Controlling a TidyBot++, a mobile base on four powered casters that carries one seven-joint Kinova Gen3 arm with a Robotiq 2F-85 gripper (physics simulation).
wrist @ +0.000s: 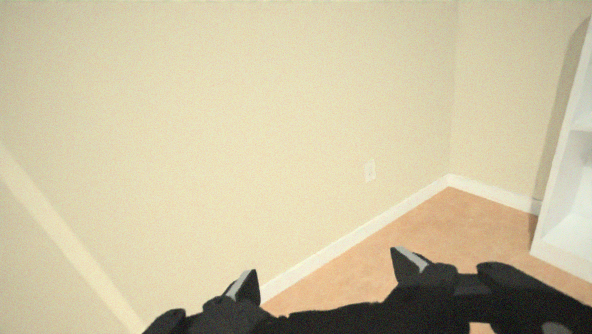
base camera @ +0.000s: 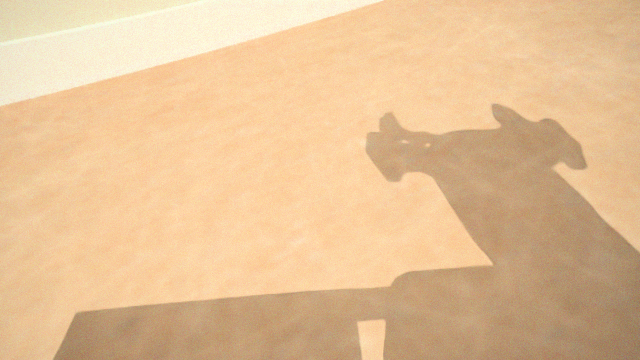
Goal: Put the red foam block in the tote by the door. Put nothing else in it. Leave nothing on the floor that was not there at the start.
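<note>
My gripper (wrist: 324, 273) is open at the bottom of the wrist view, its two dark fingers wide apart, with wall, baseboard and floor showing between and beyond them. No object shows between the fingers. The red foam block and the tote do not show in the base camera view or the wrist view.
A white shelf unit (wrist: 555, 165) stands at the right edge of the wrist view, near a room corner. A beige wall (wrist: 200, 125) with a white baseboard (wrist: 360, 235) (base camera: 150, 47) and an outlet (wrist: 369, 170) runs beside it. The robot's shadow (base camera: 510, 200) lies on the floor (base camera: 225, 175).
</note>
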